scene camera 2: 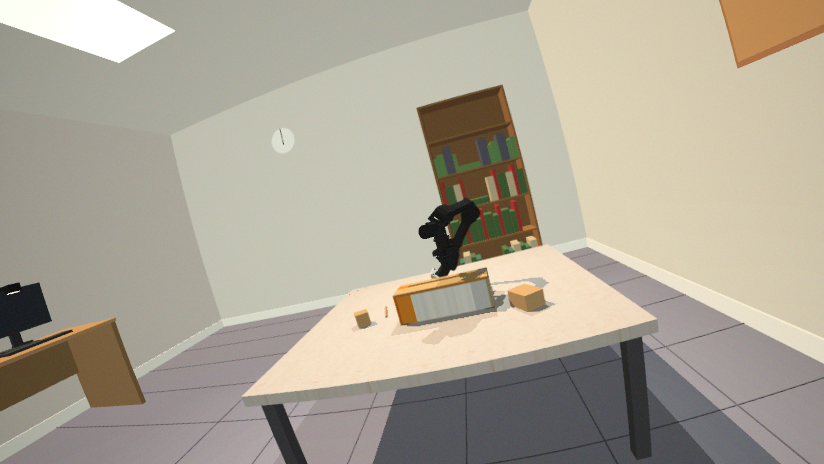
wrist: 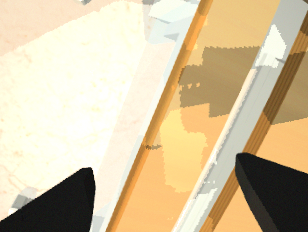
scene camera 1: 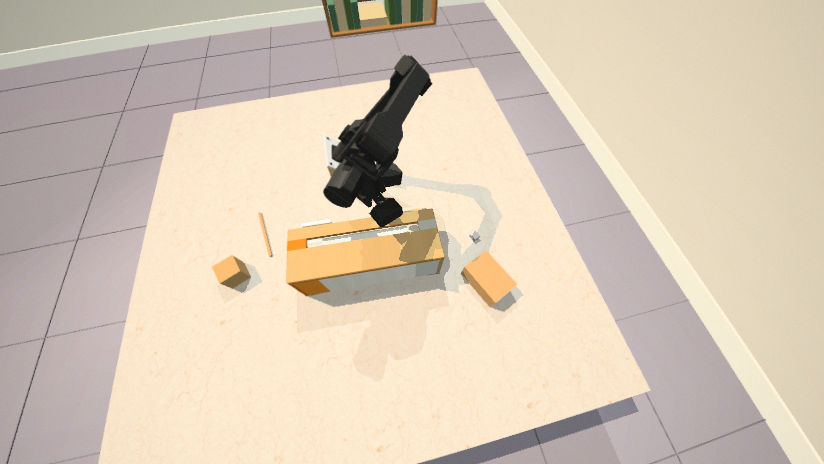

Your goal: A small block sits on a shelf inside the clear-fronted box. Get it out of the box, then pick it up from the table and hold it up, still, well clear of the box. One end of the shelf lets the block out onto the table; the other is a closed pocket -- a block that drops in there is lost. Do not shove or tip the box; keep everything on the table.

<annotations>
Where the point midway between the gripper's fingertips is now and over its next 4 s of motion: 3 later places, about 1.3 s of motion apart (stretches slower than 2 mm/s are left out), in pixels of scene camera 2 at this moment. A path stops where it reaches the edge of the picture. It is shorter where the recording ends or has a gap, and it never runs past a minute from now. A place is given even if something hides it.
My gripper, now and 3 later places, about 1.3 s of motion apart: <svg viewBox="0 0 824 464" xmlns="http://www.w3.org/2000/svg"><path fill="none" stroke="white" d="M450 270L483 281L485 293L477 278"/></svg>
</annotations>
